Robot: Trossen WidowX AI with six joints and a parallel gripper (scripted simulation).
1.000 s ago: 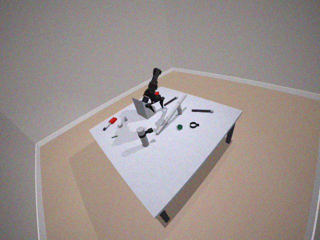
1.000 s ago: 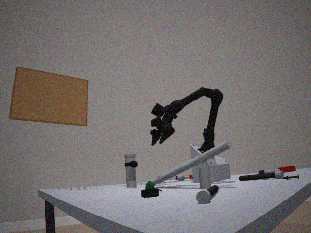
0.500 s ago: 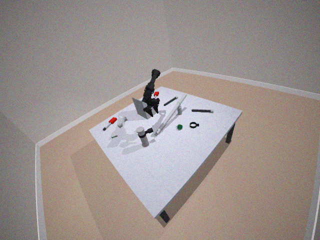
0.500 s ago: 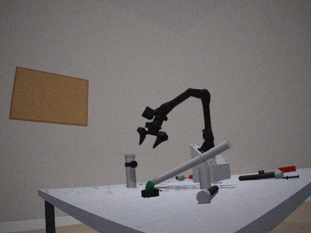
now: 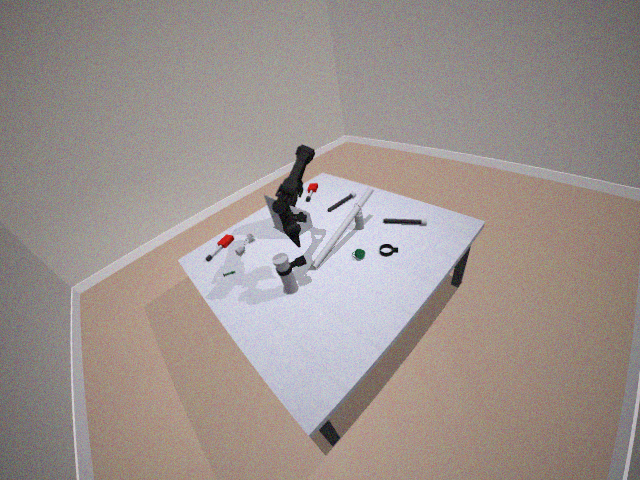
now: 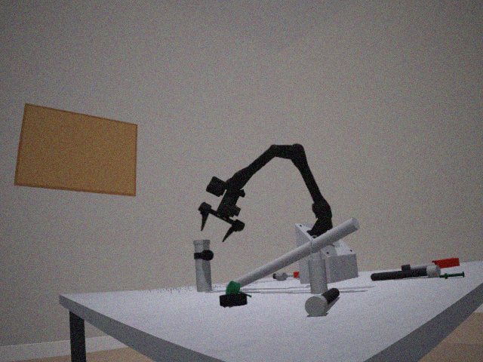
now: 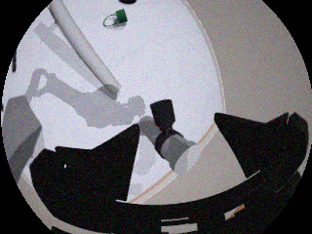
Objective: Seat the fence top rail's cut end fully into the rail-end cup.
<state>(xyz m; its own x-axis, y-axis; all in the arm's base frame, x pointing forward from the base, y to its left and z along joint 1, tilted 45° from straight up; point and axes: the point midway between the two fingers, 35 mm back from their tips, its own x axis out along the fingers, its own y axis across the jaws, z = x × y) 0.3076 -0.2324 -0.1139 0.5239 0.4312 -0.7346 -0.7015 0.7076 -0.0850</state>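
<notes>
Now: gripper tip 250 mm to the right of the green fitting, 200 mm above it and 120 mm short of it. The rest, counted from my gripper tip: line post (450 mm to the left, 110 mm below).
</notes>
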